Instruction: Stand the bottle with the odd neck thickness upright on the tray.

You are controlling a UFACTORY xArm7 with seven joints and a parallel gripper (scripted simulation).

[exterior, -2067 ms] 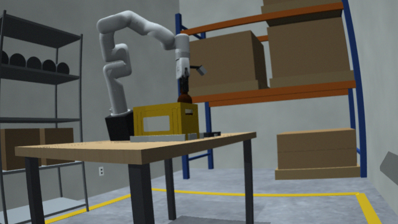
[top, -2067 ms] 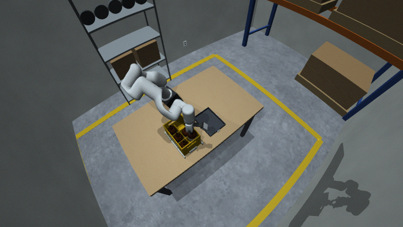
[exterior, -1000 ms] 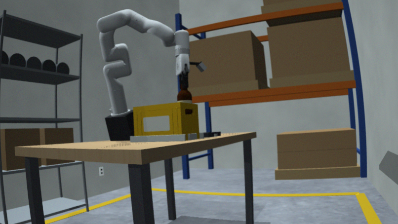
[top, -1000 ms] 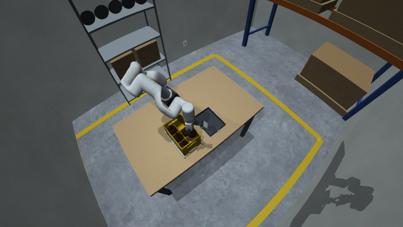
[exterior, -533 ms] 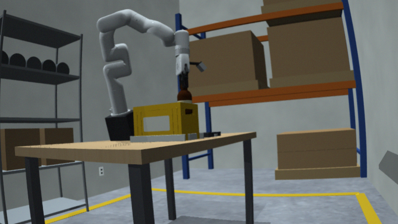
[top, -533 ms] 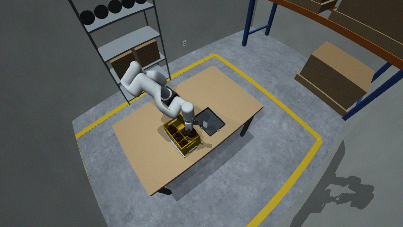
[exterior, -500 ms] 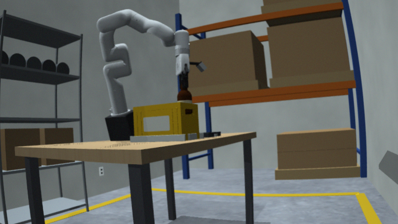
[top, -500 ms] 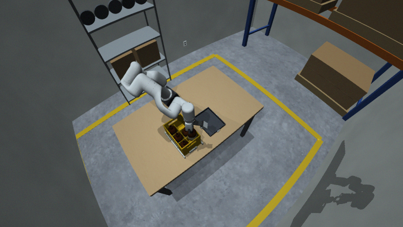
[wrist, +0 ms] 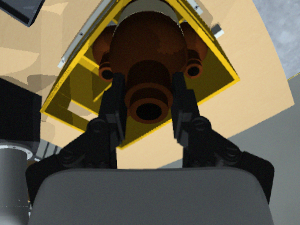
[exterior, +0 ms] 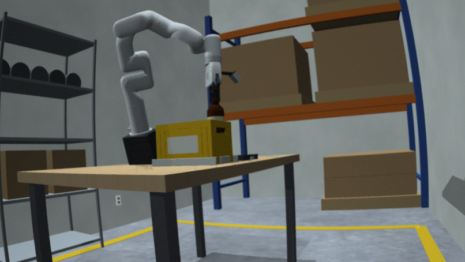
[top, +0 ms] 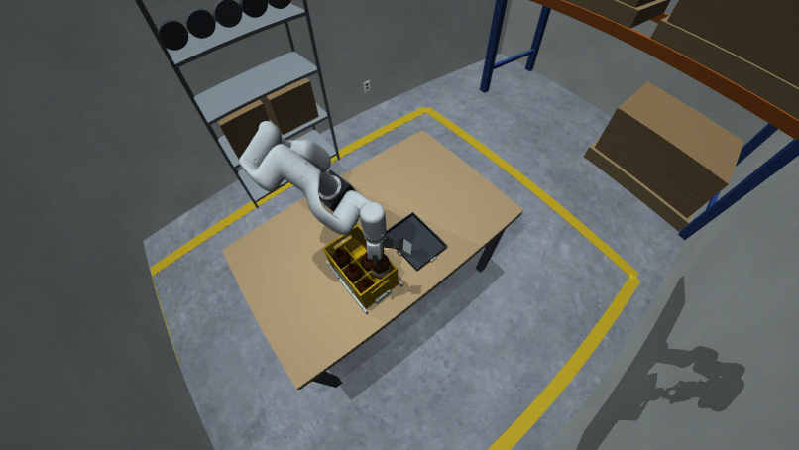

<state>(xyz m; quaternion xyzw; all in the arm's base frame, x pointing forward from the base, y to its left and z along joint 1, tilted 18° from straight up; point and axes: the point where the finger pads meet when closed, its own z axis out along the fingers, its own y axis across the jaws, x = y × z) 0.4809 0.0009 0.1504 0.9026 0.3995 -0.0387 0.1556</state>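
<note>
My hand is 70 mm above the bottle. Round my hand: tray: 270 mm below, 250 mm to the left, 80 mm behind; then crate: 200 mm below, 90 mm behind, 50 mm to the right.
</note>
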